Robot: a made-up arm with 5 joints.
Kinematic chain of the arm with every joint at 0, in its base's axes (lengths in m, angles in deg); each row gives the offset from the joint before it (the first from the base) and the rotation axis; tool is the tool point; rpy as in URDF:
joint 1: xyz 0.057 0 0.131 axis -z
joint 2: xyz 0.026 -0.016 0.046 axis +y
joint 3: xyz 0.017 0 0.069 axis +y
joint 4: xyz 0.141 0 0.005 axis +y
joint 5: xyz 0.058 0.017 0 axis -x
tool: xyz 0 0 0 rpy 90 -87.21 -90
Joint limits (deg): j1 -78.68..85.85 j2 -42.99..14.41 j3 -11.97..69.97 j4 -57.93..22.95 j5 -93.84..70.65
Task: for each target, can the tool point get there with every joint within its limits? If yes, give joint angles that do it. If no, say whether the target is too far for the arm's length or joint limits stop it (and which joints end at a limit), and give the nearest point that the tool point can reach.
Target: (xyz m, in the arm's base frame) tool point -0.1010 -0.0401 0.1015
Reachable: no: joint limits stop it (at a limit: joint 1, joint 2, joint 3, joint 4) | nearest point 0.0624 -0.0609 0.0444 | short by 0.174 m
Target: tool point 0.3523 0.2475 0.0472
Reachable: no: too far | nearest point 0.2341 0.1484 0.1383 | short by 0.179 m
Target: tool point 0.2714 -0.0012 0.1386
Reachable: yes | joints 0.59 4.46 35.41 -20.41 42.26
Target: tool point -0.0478 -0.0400 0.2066
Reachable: no: joint limits stop it (at a limit: joint 1, joint 2, joint 3, joint 4) | nearest point 0.0702 -0.1685 0.2094 | short by 0.175 m
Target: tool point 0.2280 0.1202 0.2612
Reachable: yes | joints -34.83 -26.31 22.38 3.76 -30.76
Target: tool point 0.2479 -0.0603 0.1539
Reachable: yes | joints 17.81 -14.22 47.60 -12.36 16.66
